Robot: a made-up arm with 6 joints. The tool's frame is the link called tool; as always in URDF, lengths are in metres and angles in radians.
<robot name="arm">
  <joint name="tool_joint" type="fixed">
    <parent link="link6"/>
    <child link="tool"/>
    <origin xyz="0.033 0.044 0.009" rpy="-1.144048 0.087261 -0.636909"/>
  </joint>
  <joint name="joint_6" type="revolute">
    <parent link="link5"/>
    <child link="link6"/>
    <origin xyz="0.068 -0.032 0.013"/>
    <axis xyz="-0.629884 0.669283 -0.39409"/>
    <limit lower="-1.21" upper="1.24" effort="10" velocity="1.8"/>
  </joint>
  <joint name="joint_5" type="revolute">
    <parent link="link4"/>
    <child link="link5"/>
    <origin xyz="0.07 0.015 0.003"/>
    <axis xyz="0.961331 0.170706 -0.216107"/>
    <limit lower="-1.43" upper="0.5" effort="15" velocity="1.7"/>
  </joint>
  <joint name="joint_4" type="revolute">
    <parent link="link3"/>
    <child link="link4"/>
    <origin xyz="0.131 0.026 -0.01"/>
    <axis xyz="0 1 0"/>
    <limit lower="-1.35" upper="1.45" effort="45" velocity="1"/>
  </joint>
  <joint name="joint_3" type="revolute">
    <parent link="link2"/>
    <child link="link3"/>
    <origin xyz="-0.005 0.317 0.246"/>
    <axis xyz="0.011 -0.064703 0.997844"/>
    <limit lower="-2.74" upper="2.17" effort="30" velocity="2.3"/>
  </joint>
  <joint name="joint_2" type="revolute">
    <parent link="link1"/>
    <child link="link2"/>
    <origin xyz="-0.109 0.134 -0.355"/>
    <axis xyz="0 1 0"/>
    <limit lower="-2.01" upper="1.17" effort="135" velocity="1"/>
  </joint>
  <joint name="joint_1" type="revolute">
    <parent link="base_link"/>
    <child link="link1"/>
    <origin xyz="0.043 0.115 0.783"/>
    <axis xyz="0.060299 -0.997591 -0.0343"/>
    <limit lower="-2.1" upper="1.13" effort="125" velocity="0.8"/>
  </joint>
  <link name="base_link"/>
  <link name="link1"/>
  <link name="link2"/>
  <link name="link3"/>
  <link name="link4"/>
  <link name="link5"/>
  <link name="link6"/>
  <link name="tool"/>
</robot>
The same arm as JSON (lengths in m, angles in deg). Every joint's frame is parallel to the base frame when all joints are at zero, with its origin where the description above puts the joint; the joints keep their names.
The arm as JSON. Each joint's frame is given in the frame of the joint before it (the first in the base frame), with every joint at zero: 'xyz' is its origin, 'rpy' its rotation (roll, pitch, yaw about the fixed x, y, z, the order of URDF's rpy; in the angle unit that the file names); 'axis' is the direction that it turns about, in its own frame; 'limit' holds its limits. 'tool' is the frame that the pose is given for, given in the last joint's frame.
{"units": {"length": "m", "angle": "deg"}, "joints": [{"name": "joint_1", "type": "revolute", "origin": {"xyz": [0.043, 0.115, 0.783], "rpy": [0.0, 0.0, 0.0]}, "axis": [0.060299, -0.997591, -0.0343], "limit": {"lower": -120.32, "upper": 64.74}}, {"name": "joint_2", "type": "revolute", "origin": {"xyz": [-0.109, 0.134, -0.355], "rpy": [0.0, 0.0, 0.0]}, "axis": [0.0, 1.0, 0.0], "limit": {"lower": -115.16, "upper": 67.04}}, {"name": "joint_3", "type": "revolute", "origin": {"xyz": [-0.005, 0.317, 0.246], "rpy": [0.0, 0.0, 0.0]}, "axis": [0.011, -0.064703, 0.997844], "limit": {"lower": -156.99, "upper": 124.33}}, {"name": "joint_4", "type": "revolute", "origin": {"xyz": [0.131, 0.026, -0.01], "rpy": [0.0, 0.0, 0.0]}, "axis": [0.0, 1.0, 0.0], "limit": {"lower": -77.35, "upper": 83.08}}, {"name": "joint_5", "type": "revolute", "origin": {"xyz": [0.07, 0.015, 0.003], "rpy": [0.0, 0.0, 0.0]}, "axis": [0.961331, 0.170706, -0.216107], "limit": {"lower": -81.93, "upper": 28.65}}, {"name": "joint_6", "type": "revolute", "origin": {"xyz": [0.068, -0.032, 0.013], "rpy": [0.0, 0.0, 0.0]}, "axis": [-0.629884, 0.669283, -0.39409], "limit": {"lower": -69.33, "upper": 71.05}}], "tool": {"origin": {"xyz": [0.033, 0.044, 0.009], "rpy": [-65.55, 5.0, -36.49]}}}
